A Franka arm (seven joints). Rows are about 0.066 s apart.
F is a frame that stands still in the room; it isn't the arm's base.
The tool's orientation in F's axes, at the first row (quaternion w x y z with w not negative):
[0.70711, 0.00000, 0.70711, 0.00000]
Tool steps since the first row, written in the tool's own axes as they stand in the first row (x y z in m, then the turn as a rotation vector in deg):
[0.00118, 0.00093, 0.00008, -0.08, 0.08, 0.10]
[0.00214, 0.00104, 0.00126, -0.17, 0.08, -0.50]
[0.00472, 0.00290, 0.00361, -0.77, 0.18, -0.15]
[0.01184, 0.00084, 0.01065, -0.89, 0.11, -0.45]
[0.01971, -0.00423, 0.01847, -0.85, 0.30, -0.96]
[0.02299, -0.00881, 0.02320, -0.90, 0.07, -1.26]
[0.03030, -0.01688, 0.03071, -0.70, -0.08, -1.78]
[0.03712, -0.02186, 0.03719, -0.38, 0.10, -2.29]
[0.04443, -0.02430, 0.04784, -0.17, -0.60, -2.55]
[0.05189, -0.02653, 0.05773, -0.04, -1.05, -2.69]
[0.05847, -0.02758, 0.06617, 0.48, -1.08, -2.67]
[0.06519, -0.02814, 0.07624, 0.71, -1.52, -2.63]
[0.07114, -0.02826, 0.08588, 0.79, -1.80, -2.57]
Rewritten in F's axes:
[0.00008, 0.00093, -0.00118, 0.10, 0.08, 0.08]
[0.00126, 0.00104, -0.00214, -0.50, 0.08, 0.17]
[0.00361, 0.00290, -0.00472, -0.15, 0.18, 0.77]
[0.01065, 0.00084, -0.01184, -0.45, 0.11, 0.89]
[0.01847, -0.00423, -0.01971, -0.96, 0.30, 0.85]
[0.02320, -0.00881, -0.02299, -1.26, 0.07, 0.90]
[0.03071, -0.01688, -0.03030, -1.78, -0.08, 0.70]
[0.03719, -0.02186, -0.03712, -2.29, 0.10, 0.38]
[0.04784, -0.02430, -0.04443, -2.55, -0.60, 0.17]
[0.05773, -0.02653, -0.05189, -2.69, -1.05, 0.04]
[0.06617, -0.02758, -0.05847, -2.67, -1.08, -0.48]
[0.07624, -0.02814, -0.06519, -2.63, -1.52, -0.71]
[0.08588, -0.02826, -0.07114, -2.57, -1.80, -0.79]

